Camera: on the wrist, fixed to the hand. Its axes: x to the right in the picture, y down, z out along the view.
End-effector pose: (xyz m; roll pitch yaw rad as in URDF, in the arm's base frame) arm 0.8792 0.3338 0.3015 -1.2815 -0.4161 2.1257
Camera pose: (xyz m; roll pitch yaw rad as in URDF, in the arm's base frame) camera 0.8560 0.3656 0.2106 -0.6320 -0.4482 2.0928
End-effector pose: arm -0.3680 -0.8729 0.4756 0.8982 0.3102 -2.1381
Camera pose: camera -0.3102 -0.9302 0.5321 1.5306 0.3530 -2.1482
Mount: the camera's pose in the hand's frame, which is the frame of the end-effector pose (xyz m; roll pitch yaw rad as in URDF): -0.0008 0.0958 -0.0254 0.6353 0.0192 -0.0394
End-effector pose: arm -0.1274 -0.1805 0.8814 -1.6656 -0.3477 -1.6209
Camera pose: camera -0.1633 -0.2097 0.7937 -1.0239 -0.3887 -1.6375
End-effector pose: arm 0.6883 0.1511 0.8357 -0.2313 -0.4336 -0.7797
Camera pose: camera 0.7632 0.2000 0.7930 0.4239 -0.4235 -0.8266
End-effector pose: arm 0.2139 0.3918 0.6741 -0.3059 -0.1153 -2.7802
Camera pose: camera 0.2385 0.3116 0.6213 0.3347 -0.1087 -2.8238
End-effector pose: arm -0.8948 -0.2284 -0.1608 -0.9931 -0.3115 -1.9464
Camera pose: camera -0.8762 -0.2659 -0.2506 -0.3448 -0.3338 -1.9862
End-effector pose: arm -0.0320 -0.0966 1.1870 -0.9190 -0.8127 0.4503
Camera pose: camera 0.0109 -0.0338 1.1235 -0.2407 -0.8315 0.3922
